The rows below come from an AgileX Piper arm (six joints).
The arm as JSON. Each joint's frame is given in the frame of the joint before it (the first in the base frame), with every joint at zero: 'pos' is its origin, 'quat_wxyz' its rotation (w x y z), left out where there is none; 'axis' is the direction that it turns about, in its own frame. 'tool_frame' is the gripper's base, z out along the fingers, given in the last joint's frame.
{
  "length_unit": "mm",
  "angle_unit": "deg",
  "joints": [
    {
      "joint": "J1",
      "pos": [
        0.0,
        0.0,
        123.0
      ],
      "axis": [
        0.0,
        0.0,
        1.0
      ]
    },
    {
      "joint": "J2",
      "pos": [
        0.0,
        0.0,
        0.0
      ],
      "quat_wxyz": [
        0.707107,
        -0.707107,
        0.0,
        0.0
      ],
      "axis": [
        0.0,
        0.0,
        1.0
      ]
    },
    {
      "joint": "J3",
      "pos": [
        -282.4,
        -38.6,
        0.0
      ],
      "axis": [
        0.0,
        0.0,
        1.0
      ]
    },
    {
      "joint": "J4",
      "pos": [
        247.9,
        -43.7,
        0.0
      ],
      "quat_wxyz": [
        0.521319,
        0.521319,
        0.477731,
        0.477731
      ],
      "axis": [
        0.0,
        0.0,
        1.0
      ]
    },
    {
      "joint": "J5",
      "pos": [
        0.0,
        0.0,
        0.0
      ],
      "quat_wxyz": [
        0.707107,
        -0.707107,
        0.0,
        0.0
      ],
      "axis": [
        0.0,
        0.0,
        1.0
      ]
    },
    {
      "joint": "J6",
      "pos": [
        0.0,
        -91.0,
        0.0
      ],
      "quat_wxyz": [
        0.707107,
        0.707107,
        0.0,
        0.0
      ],
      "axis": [
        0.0,
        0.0,
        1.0
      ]
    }
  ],
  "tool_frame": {
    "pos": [
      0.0,
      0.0,
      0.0
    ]
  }
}
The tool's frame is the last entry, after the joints.
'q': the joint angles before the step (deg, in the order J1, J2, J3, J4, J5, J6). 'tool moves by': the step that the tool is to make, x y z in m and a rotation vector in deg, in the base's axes. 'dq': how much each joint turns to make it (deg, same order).
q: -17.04 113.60 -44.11 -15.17 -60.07 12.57
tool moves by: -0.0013 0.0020 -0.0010 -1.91 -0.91 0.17
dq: 0.31 0.30 0.55 0.58 -1.82 -2.30
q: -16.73 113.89 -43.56 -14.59 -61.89 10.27
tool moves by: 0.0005 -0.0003 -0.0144 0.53 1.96 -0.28
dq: 0.06 2.35 0.00 0.43 -0.26 -0.29
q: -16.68 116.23 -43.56 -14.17 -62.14 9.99
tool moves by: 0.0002 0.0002 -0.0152 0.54 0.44 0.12
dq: 0.00 3.01 0.00 0.12 -2.46 -0.22
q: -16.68 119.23 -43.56 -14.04 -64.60 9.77
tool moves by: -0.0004 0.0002 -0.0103 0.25 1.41 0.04
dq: 0.01 1.68 -0.01 0.02 -0.21 -0.22
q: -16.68 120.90 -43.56 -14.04 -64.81 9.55
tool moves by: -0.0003 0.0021 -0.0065 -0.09 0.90 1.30
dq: 0.00 1.06 0.00 -1.34 -0.23 -0.01
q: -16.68 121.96 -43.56 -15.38 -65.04 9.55
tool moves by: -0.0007 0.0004 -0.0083 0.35 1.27 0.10
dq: 0.01 1.31 0.00 -0.10 0.01 0.00
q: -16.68 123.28 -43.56 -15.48 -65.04 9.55
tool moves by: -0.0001 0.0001 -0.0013 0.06 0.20 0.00
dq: 0.01 0.21 0.00 0.01 0.01 0.00
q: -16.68 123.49 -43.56 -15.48 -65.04 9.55
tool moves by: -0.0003 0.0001 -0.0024 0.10 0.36 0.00
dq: 0.00 0.38 0.01 0.01 -0.02 -0.01
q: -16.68 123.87 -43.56 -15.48 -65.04 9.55
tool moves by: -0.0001 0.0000 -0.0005 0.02 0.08 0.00
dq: -0.01 0.08 0.01 -0.01 0.00 0.00
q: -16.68 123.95 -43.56 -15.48 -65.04 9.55
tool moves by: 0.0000 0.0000 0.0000 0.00 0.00 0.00
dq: 0.00 0.00 0.00 0.00 0.00 0.00
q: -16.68 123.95 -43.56 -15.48 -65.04 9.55
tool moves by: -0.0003 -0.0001 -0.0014 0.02 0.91 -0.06
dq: 0.00 0.00 0.00 0.00 0.91 -0.01
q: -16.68 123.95 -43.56 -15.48 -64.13 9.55
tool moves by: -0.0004 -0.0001 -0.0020 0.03 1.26 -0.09
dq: 0.01 0.01 -0.01 0.02 1.26 -0.01
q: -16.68 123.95 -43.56 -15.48 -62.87 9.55
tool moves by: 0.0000 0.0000 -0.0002 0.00 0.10 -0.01
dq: 0.01 0.01 -0.01 0.01 0.10 -0.01
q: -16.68 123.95 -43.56 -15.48 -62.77 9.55
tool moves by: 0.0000 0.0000 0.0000 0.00 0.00 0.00
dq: 0.00 0.00 0.00 0.00 0.00 0.00
